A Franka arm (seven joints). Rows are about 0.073 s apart.
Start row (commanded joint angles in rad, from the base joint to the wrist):
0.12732 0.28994 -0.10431 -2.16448 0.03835 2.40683 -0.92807
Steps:
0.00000 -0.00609 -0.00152 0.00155 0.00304 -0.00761 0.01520
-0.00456 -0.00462 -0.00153 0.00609 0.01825 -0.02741 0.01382
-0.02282 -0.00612 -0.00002 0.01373 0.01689 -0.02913 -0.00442
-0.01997 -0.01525 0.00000 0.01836 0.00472 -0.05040 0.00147
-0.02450 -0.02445 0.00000 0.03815 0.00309 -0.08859 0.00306
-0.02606 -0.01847 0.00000 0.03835 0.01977 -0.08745 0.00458
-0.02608 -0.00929 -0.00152 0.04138 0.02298 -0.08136 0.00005
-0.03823 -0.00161 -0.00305 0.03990 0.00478 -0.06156 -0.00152
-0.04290 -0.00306 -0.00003 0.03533 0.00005 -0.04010 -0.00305
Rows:
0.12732 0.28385 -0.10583 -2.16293 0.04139 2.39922 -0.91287
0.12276 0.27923 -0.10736 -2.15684 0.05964 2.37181 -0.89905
0.09994 0.27311 -0.10738 -2.14311 0.07653 2.34268 -0.90347
0.07997 0.25786 -0.10738 -2.12475 0.08125 2.29228 -0.90200
0.05547 0.23341 -0.10738 -2.08660 0.08434 2.20369 -0.89894
0.02941 0.21494 -0.10738 -2.04825 0.10411 2.11624 -0.89436
0.00333 0.20565 -0.10890 -2.00687 0.12709 2.03488 -0.89431
-0.03490 0.20404 -0.11195 -1.96697 0.13187 1.97332 -0.89583
-0.07780 0.20098 -0.11198 -1.93164 0.13192 1.93322 -0.89888

